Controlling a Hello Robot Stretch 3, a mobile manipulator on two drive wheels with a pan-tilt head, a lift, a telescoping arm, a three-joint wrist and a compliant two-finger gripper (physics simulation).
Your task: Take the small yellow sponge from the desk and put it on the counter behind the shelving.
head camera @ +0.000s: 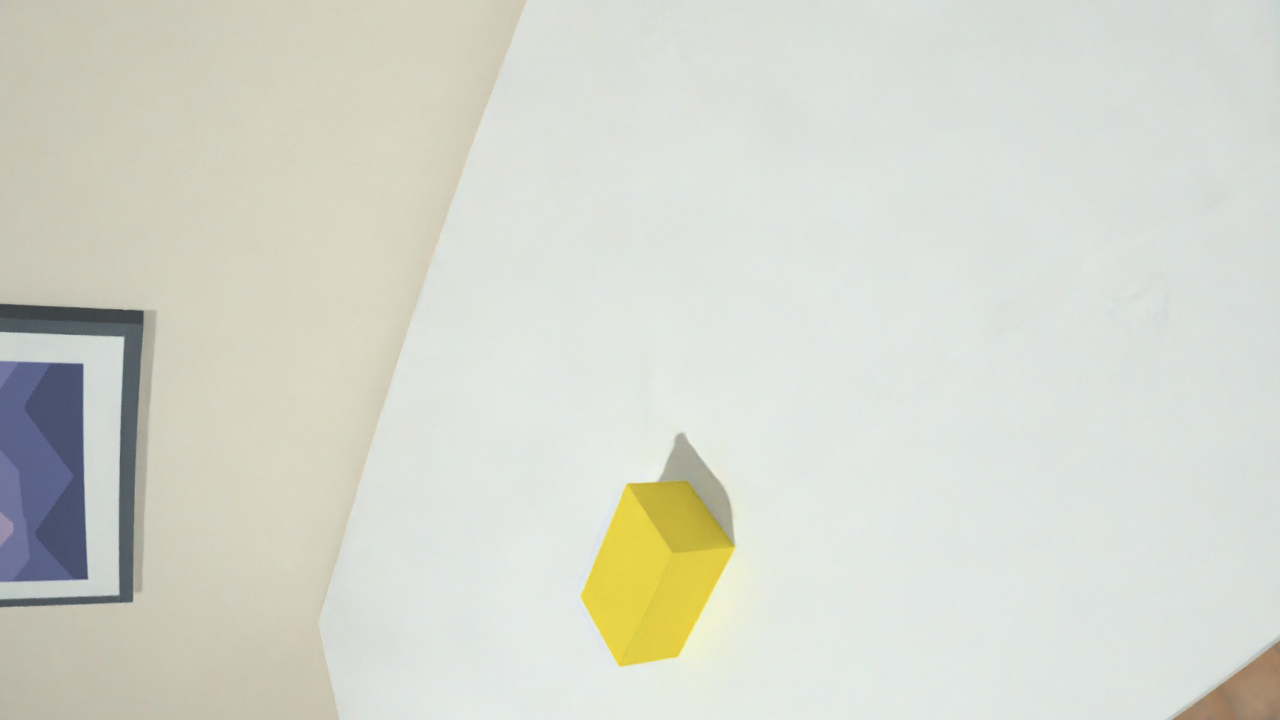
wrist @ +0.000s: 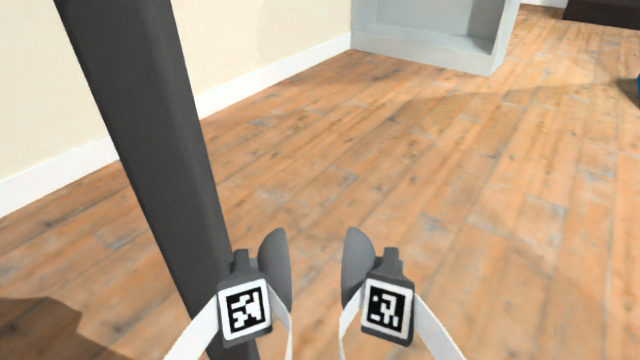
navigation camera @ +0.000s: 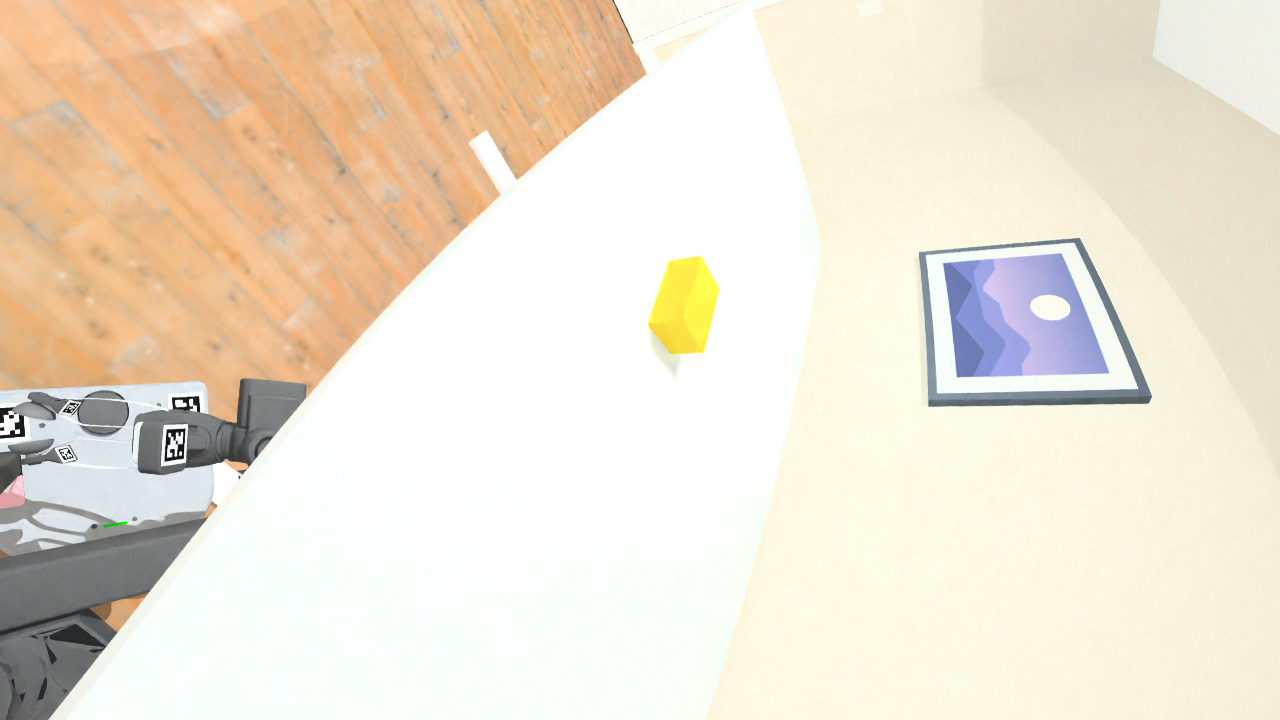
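Note:
The yellow sponge, a small block, lies on the white desk, towards the wall side. It does not show in the wrist view. My gripper is open, its two fingers apart with floor showing between them. In the navigation camera view it is over the robot's base, beyond the desk's edge and well away from the sponge. No counter can be made out in these views.
A framed picture hangs on the wall beside the desk. In the wrist view a dark bar runs down the left, a pale grey shelf unit stands by the wall, and part of a blue object shows at the right edge.

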